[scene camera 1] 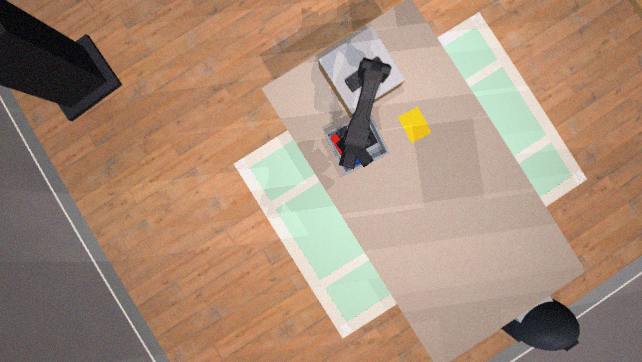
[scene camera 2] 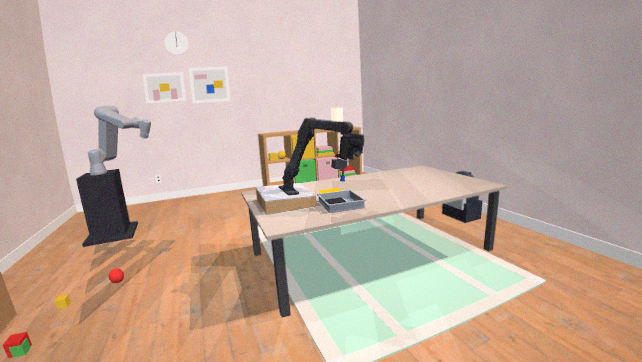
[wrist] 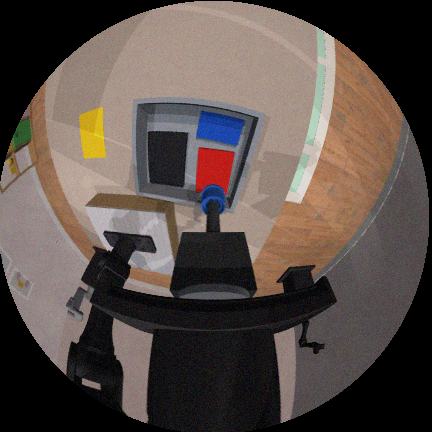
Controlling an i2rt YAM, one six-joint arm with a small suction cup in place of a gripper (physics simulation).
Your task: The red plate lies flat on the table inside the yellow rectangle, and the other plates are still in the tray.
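Places are measured from the arm's base along level axes (x left, y ahead, z down), in centimetres.
Pixels of known places: hand, its tool point: (scene camera 2: 342, 180) (wrist: 212, 194); arm's base, origin of its link: (scene camera 2: 288, 190) (wrist: 127, 240).
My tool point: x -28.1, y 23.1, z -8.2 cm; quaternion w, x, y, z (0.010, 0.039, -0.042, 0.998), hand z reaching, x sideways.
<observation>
For each thing: its top centre in the pictures, then the offset to it from my tool point. "pt": a spot on its surface instead. Level surfaces: height alone.
- red plate, centre of its top: (wrist: 213, 172) (scene camera 1: 342, 142) dz +14.8, dx +1.0, dy -3.4 cm
- grey tray, centre of its top: (wrist: 185, 156) (scene camera 1: 357, 143) (scene camera 2: 340, 196) dz +11.2, dx +6.1, dy +1.6 cm
- blue plate, centre of its top: (wrist: 219, 127) (scene camera 1: 352, 160) dz +14.9, dx +0.0, dy +6.9 cm
- black plate, centre of its top: (wrist: 164, 159) (scene camera 1: 363, 134) (scene camera 2: 333, 200) dz +14.9, dx +12.1, dy -0.1 cm
- yellow rectangle, a spot on its surface: (wrist: 93, 134) (scene camera 1: 412, 125) pt dz +16.1, dx +35.4, dy +10.3 cm
- table, height of its surface: dz +16.2 cm
The red plate (scene camera 1: 335, 138) (wrist: 215, 167) lies flat in the grey tray (scene camera 1: 382, 141) (scene camera 2: 347, 205) (wrist: 142, 150). The blue plate (scene camera 1: 357, 161) (wrist: 220, 129) and the black plate (scene camera 2: 336, 200) (wrist: 167, 159) lie in the tray beside it. The yellow rectangle (scene camera 1: 414, 125) (scene camera 2: 330, 190) (wrist: 93, 134) is on the table and bears no plate. My gripper, a blue suction cup (scene camera 2: 342, 178) (wrist: 213, 198), is open and holds nothing. It hangs above the tray; in the wrist view it overlaps the red plate's near edge. In scene camera 1 the arm hides it and part of the tray.
My arm stands on a white-topped block (scene camera 1: 337, 67) (scene camera 2: 285, 201) (wrist: 107, 220) close beside the tray, at one end of the table (scene camera 1: 475, 260) (scene camera 2: 430, 187). A grey arm (scene camera 2: 107, 137) on a black pedestal (scene camera 2: 104, 205) stands apart on the floor.
</observation>
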